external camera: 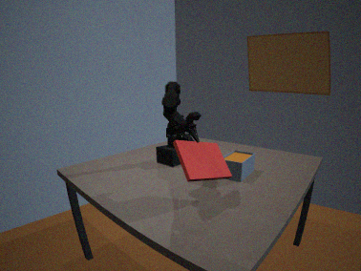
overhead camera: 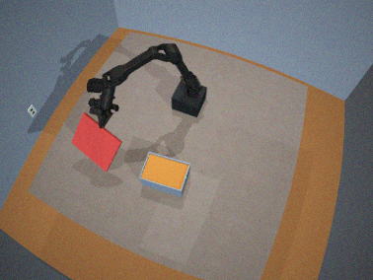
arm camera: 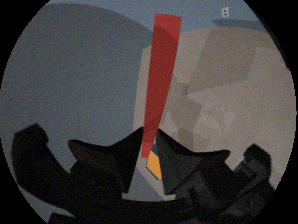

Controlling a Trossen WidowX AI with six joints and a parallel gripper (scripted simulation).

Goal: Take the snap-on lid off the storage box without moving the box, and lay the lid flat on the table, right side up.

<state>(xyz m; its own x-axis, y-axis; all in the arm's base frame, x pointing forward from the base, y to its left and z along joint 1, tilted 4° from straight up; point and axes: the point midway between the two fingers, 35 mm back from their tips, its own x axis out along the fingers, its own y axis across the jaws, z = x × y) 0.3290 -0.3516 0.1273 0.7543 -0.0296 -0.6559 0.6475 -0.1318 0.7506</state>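
The red lid is 5 cm ahead of my gripper tip, 3 cm to the right of it and 5 cm below it. Also, from my gripper tip: storage box (9 cm ahead, 30 cm to the left, 18 cm below).
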